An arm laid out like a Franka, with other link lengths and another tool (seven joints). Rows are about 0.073 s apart.
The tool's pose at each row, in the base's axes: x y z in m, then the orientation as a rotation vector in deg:
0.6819 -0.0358 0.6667 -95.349 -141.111 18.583
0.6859 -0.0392 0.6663 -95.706 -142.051 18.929
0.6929 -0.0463 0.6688 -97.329 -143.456 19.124
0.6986 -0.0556 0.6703 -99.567 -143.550 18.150
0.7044 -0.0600 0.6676 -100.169 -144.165 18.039
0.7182 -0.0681 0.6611 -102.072 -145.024 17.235
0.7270 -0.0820 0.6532 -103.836 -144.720 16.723
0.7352 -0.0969 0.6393 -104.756 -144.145 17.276
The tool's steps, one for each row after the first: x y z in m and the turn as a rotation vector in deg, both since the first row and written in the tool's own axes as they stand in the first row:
-0.0046 0.0025 -0.0003 -0.431 -0.940 -0.030
-0.0138 0.0055 -0.0037 -1.609 -2.594 0.559
-0.0246 0.0069 -0.0057 -2.901 -3.053 1.801
-0.0308 0.0112 -0.0041 -3.471 -3.655 1.975
-0.0435 0.0223 -0.0004 -4.946 -4.619 2.798
-0.0597 0.0272 0.0063 -5.659 -4.870 3.877
-0.0767 0.0329 0.0191 -5.438 -5.074 4.604

